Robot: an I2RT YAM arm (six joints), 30 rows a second.
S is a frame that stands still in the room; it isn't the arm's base.
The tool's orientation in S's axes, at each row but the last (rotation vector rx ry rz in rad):
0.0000, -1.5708, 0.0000
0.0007, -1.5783, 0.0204
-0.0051, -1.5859, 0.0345
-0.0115, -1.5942, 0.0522
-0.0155, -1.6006, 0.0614
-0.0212, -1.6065, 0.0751
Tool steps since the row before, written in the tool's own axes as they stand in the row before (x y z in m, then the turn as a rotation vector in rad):
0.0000, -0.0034, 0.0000, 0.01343, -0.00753, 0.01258
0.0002, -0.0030, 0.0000, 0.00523, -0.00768, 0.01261
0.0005, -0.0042, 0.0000, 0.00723, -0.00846, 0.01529
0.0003, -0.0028, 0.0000, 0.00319, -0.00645, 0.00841
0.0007, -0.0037, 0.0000, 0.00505, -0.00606, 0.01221
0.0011, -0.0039, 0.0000, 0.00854, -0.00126, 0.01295
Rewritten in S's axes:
0.0000, -0.0034, 0.0000, -0.01258, -0.00753, 0.01343
0.0000, -0.0030, 0.0002, -0.01255, -0.00778, 0.00523
0.0001, -0.0042, 0.0006, -0.01524, -0.00856, 0.00721
0.0001, -0.0028, 0.0004, -0.00832, -0.00654, 0.00325
0.0001, -0.0037, 0.0009, -0.01218, -0.00617, 0.00498
0.0001, -0.0038, 0.0013, -0.01321, -0.00120, 0.00814

